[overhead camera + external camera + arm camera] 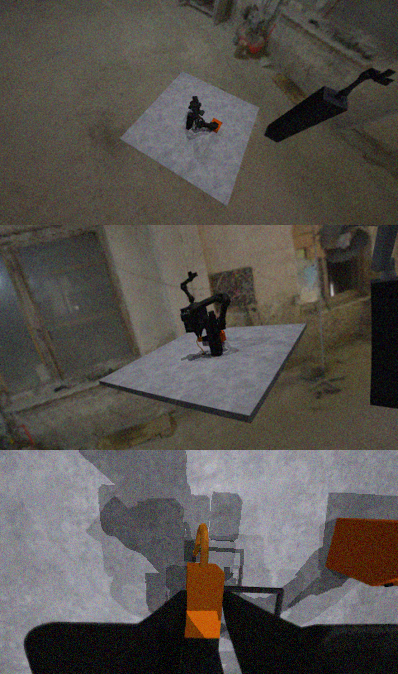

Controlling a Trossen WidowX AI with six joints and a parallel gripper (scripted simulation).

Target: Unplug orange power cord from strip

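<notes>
Now: the orange plug 3 cm to the left of my gripper tip.
</notes>
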